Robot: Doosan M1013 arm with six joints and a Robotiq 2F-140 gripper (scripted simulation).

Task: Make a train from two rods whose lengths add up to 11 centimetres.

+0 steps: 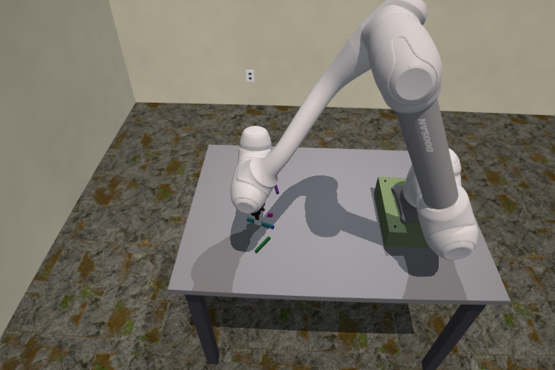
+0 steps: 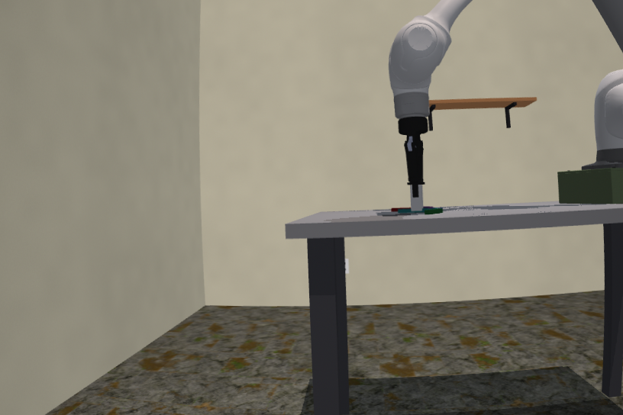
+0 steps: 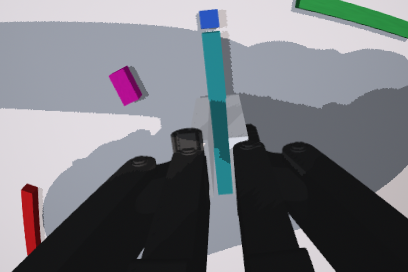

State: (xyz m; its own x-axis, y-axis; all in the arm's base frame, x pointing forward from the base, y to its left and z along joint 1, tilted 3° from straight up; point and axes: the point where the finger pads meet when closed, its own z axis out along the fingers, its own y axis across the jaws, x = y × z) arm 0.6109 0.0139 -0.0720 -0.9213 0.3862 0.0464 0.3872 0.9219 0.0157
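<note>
The turquoise rod lies 3 cm below my hand. The rest, counted from my hand: magenta rod 4 cm behind, 4 cm to the right, 3 cm below; green rod 2 cm behind, 10 cm to the left, 3 cm below; blue rod 5 cm behind, 2 cm to the left, 3 cm below.
</note>
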